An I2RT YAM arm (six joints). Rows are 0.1 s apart.
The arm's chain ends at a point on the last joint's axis. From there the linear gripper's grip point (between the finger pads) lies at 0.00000 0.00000 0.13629 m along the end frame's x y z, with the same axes.
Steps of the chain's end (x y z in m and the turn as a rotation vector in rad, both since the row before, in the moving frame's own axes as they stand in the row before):
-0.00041, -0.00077, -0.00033, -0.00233, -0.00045, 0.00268
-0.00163, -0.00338, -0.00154, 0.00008, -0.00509, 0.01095
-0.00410, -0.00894, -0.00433, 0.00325, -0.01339, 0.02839
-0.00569, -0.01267, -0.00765, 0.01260, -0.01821, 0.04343
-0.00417, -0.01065, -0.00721, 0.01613, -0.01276, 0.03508
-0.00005, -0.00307, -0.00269, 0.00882, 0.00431, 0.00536
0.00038, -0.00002, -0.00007, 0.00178, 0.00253, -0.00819
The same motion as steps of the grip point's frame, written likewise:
-0.00047, -0.00045, -0.00033, -0.00233, -0.00045, 0.00268
-0.00232, -0.00339, -0.00154, 0.00008, -0.00509, 0.01095
-0.00592, -0.00941, -0.00434, 0.00325, -0.01339, 0.02839
-0.00813, -0.01444, -0.00768, 0.01260, -0.01821, 0.04343
-0.00587, -0.01288, -0.00724, 0.01613, -0.01276, 0.03508
0.00054, -0.00427, -0.00270, 0.00882, 0.00431, 0.00536
0.00072, -0.00026, -0.00007, 0.00178, 0.00253, -0.00819

